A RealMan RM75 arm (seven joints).
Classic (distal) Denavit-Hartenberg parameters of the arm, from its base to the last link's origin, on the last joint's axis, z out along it. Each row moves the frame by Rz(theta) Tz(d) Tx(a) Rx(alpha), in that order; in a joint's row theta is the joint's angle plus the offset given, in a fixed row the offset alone. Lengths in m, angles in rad.
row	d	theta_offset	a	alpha
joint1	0.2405	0	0	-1.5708
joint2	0	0	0	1.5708
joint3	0.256	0	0	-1.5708
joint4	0	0	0	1.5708
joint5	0.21	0	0	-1.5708
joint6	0	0	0	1.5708
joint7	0.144	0	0	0
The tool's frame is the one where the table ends.
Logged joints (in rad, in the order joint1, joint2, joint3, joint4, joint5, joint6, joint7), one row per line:
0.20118 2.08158 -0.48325 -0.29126 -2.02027 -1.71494 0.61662
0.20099 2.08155 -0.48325 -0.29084 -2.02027 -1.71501 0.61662
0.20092 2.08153 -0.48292 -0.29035 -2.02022 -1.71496 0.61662
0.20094 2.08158 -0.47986 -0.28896 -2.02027 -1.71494 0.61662
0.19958 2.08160 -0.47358 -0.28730 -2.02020 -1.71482 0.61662
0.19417 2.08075 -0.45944 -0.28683 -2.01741 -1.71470 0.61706
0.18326 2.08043 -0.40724 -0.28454 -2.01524 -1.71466 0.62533
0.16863 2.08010 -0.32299 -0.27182 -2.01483 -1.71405 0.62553
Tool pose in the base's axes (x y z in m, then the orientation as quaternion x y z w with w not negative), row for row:
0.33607 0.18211 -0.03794 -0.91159 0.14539 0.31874 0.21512
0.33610 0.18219 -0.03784 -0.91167 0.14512 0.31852 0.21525
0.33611 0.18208 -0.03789 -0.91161 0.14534 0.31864 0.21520
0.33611 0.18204 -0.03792 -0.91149 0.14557 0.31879 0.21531
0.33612 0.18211 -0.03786 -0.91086 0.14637 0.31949 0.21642
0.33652 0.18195 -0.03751 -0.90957 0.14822 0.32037 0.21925
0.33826 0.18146 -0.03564 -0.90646 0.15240 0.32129 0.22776
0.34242 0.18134 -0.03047 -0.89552 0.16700 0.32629 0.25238
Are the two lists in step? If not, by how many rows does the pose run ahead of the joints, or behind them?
The pose runs 1 row behind the joints: the pose in row i belongs to the joints in row i - 1.
